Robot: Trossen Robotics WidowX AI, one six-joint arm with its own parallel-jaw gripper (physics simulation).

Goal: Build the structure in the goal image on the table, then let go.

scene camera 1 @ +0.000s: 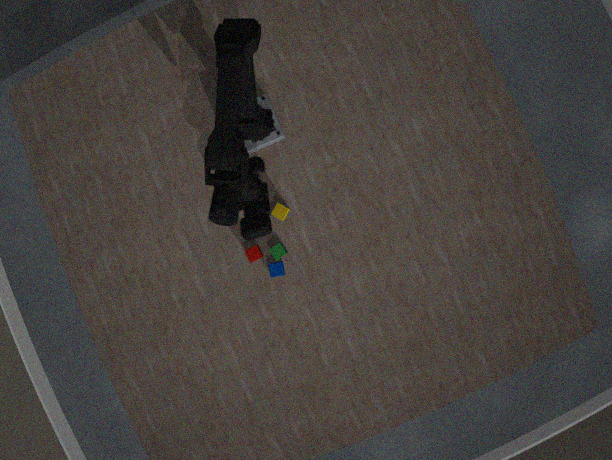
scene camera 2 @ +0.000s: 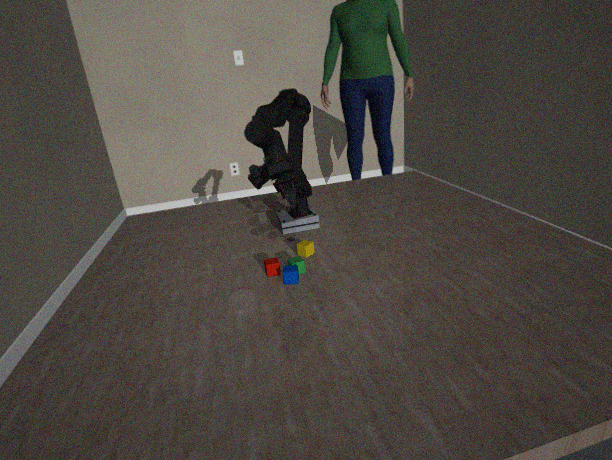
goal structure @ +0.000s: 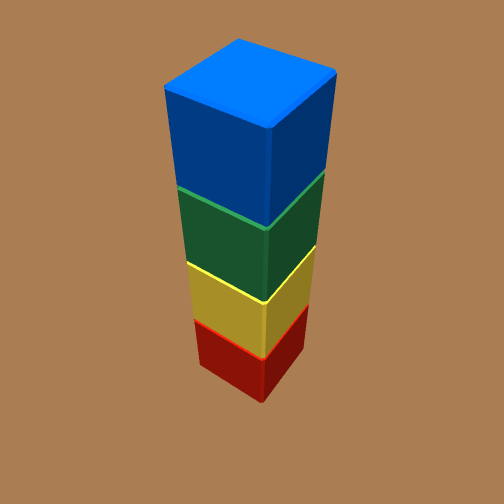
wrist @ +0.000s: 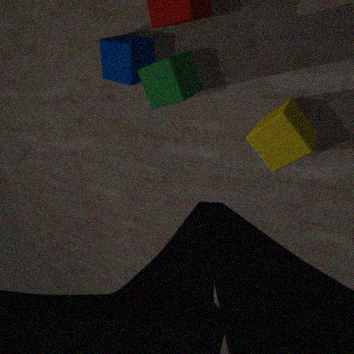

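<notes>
A yellow cube (scene camera 1: 280, 211) (scene camera 2: 305, 249) (wrist: 282, 136) lies on the table, apart from the other cubes and nearer the robot base. A green cube (scene camera 1: 278, 251) (scene camera 2: 298, 265) (wrist: 168, 80) lies close beside a blue cube (scene camera 1: 276, 269) (scene camera 2: 291, 275) (wrist: 125, 59); whether they touch is hard to tell. A red cube (scene camera 1: 254, 253) (scene camera 2: 272, 267) (wrist: 176, 11) lies a little apart from both and is cut off at the top edge in the wrist view. My gripper (wrist: 208, 213) is shut and empty, with its fingertips together, above the table. In the scene views its fingertips are hard to make out against the dark arm.
The dark arm rises from a light grey base (scene camera 1: 266, 145) (scene camera 2: 300, 225) behind the cubes. A person in a green top (scene camera 2: 366, 40) stands by the back wall in scene camera 2. The wooden surface (scene camera 1: 400, 225) (scene camera 2: 350, 350) carries the cubes.
</notes>
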